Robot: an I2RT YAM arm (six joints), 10 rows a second.
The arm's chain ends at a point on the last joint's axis. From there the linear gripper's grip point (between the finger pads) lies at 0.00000 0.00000 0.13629 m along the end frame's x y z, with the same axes.
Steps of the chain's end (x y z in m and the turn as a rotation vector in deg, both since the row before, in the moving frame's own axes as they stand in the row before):
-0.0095 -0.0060 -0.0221 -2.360 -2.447 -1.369
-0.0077 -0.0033 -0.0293 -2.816 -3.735 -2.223
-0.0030 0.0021 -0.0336 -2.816 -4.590 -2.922
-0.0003 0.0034 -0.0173 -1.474 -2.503 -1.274
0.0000 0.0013 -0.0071 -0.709 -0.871 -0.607
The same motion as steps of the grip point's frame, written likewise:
-0.0152 -0.0003 -0.0223 -2.360 -2.447 -1.369
-0.0164 0.0036 -0.0298 -2.816 -3.735 -2.223
-0.0137 0.0091 -0.0342 -2.816 -4.590 -2.922
-0.0062 0.0070 -0.0175 -1.474 -2.503 -1.274
-0.0021 0.0030 -0.0071 -0.709 -0.871 -0.607

